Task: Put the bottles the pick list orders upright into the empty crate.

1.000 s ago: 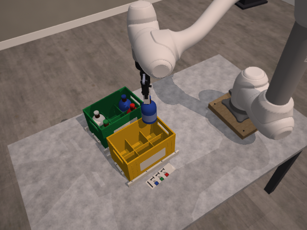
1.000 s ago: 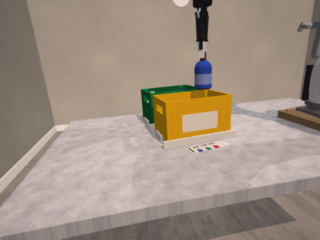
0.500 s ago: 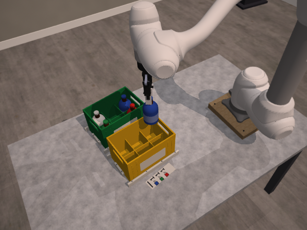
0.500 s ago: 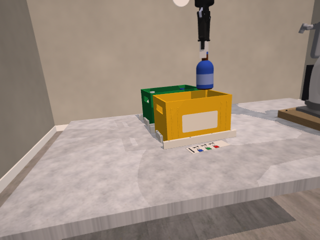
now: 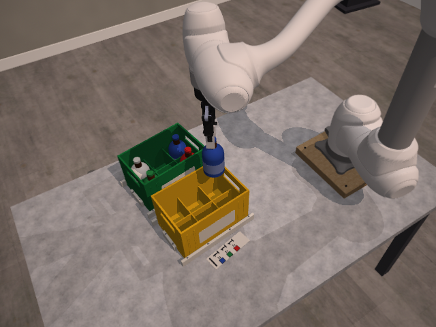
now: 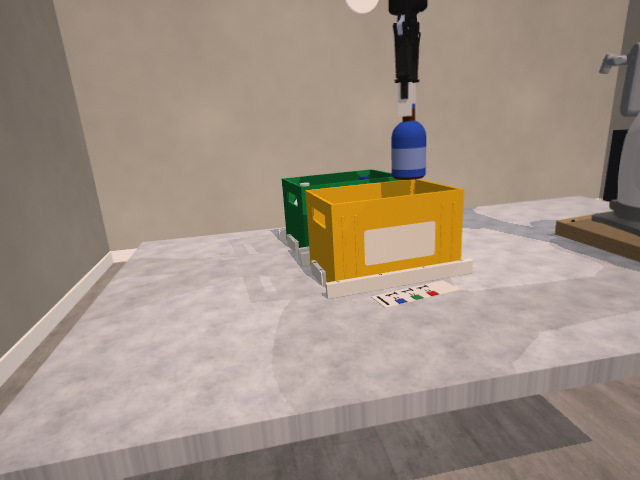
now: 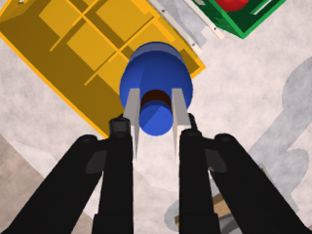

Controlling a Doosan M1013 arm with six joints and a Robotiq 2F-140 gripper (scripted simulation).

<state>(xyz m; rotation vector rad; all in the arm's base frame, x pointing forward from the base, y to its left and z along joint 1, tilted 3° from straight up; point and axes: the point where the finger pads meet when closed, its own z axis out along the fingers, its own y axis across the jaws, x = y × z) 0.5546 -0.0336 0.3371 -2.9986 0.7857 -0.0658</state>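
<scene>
Right now the blue bottle is 8 cm below my hand. Round my hand: yellow crate: 27 cm below, 7 cm ahead, 6 cm to the left; then green crate: 27 cm below, 17 cm to the right, 13 cm ahead; then red-capped bottle: 26 cm below, 16 cm to the right, 4 cm ahead.
</scene>
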